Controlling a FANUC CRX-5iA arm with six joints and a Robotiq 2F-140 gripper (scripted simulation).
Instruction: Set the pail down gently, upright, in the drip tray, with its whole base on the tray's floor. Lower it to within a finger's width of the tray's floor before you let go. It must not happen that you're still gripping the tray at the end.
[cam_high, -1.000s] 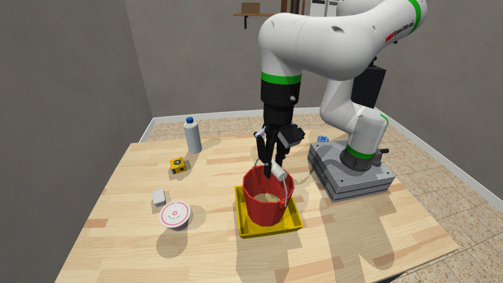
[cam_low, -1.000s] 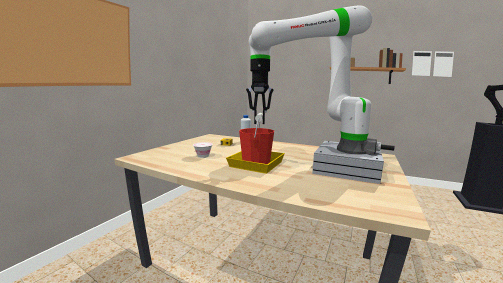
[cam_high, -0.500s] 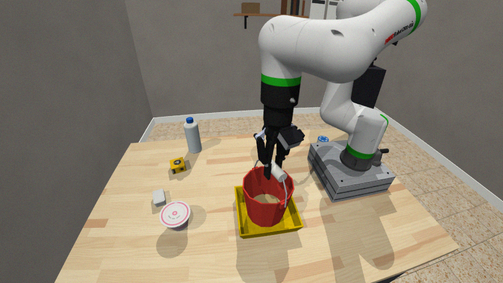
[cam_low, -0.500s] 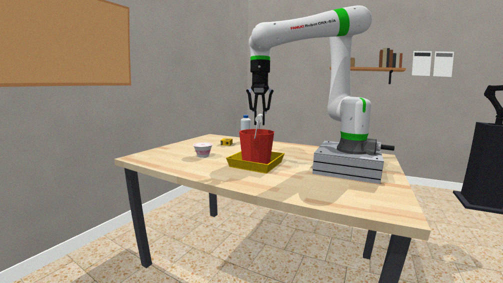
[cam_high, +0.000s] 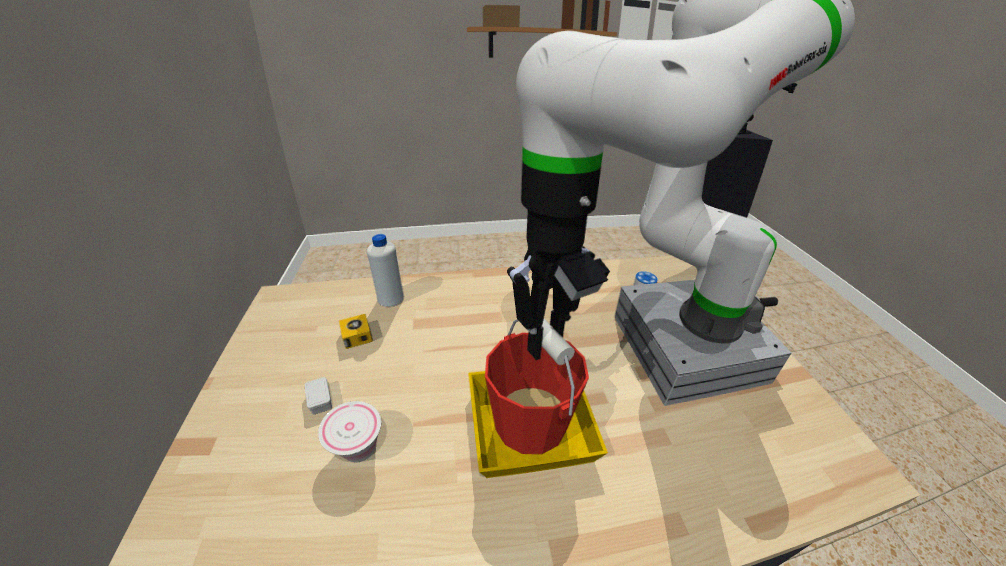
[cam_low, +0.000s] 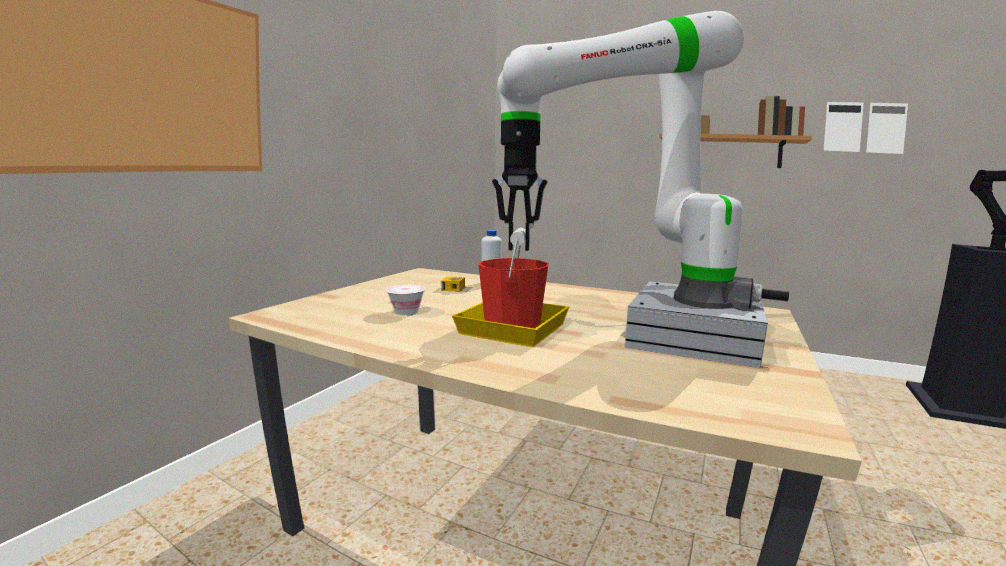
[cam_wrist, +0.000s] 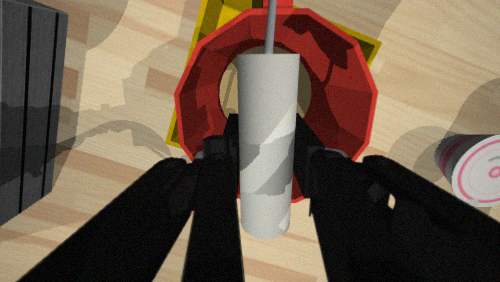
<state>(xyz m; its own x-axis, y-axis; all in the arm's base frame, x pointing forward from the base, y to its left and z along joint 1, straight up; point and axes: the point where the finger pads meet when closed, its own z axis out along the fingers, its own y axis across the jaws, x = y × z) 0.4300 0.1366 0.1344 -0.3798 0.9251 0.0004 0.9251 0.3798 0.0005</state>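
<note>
The pail handle is 3 cm below my hand. From my hand the other things lie so: yellow drip tray 22 cm below, 1 cm ahead; red pail 9 cm below, 1 cm ahead; pink-lidded cup 34 cm ahead, 19 cm below, 3 cm to the left.
</note>
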